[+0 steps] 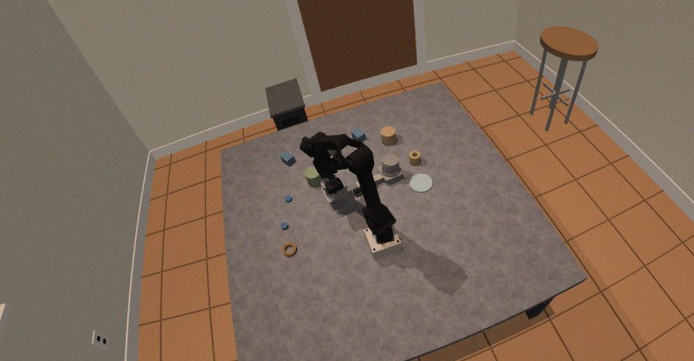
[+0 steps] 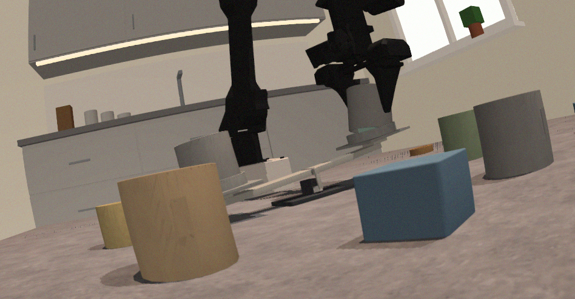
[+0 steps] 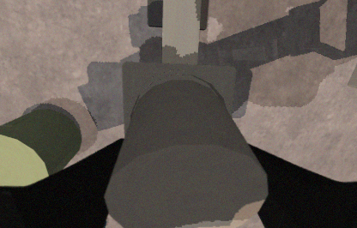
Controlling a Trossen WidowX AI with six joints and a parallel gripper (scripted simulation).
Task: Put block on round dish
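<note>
The teal block lies 20 mm below my gripper tip and 10 mm to the right of it. Also, from my gripper tip: pale round dish (370 mm to the right, 90 mm below, 10 mm ahead); green cylinder (130 mm ahead, 70 mm to the left, 60 mm below).
</note>
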